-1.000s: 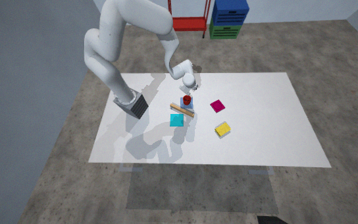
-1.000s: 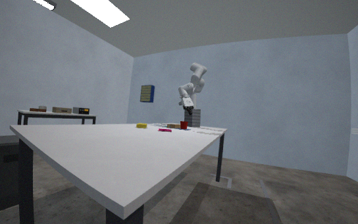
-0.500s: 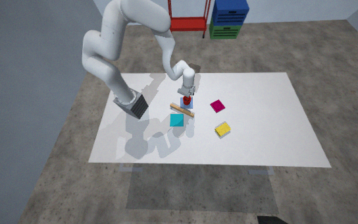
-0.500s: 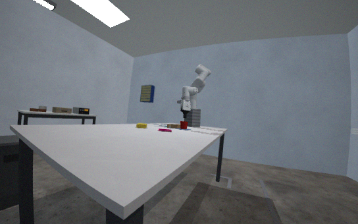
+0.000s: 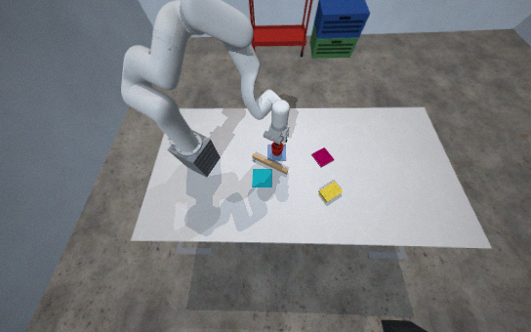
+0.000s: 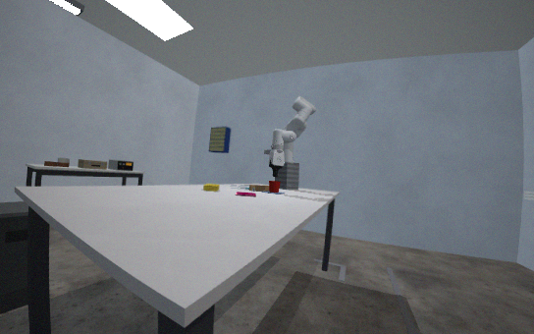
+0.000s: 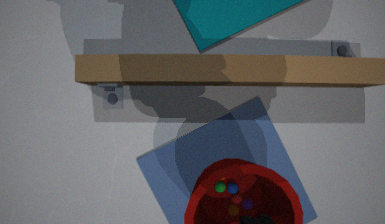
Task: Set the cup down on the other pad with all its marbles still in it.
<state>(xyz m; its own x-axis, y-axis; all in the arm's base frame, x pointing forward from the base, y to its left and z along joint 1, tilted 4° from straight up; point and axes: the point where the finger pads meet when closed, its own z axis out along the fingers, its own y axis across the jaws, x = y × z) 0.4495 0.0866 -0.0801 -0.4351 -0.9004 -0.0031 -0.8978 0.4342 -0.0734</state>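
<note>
The red cup is 100 mm below my hand. The rest, counted from my hand: wooden rail 40 mm behind, 90 mm to the right, 120 mm below; teal pad 90 mm behind, 180 mm to the right, 130 mm below.
</note>
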